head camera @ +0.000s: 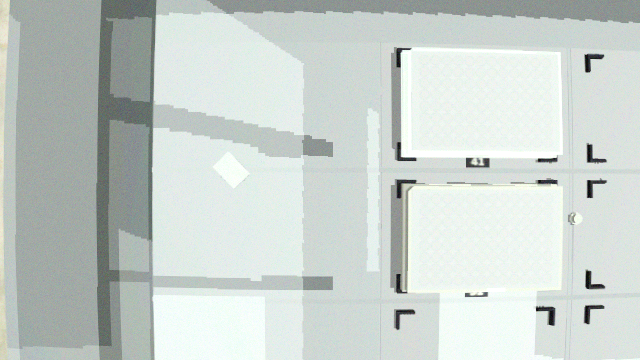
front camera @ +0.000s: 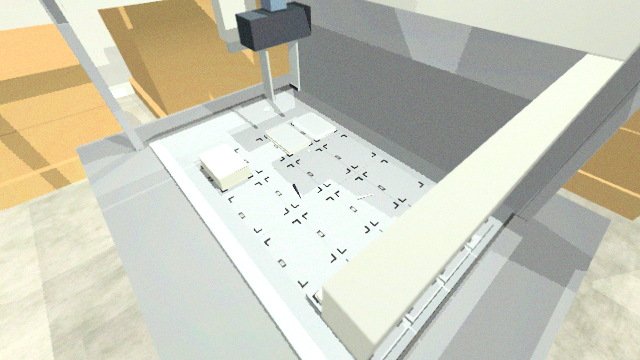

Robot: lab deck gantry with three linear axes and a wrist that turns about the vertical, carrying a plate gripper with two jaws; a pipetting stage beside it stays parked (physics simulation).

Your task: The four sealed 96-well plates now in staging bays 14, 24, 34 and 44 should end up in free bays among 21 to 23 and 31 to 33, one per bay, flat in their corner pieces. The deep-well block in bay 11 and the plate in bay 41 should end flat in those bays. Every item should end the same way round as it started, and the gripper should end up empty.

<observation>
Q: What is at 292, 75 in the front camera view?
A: My gripper.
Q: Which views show the deep-well block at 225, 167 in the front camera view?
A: The front camera view only.
</observation>
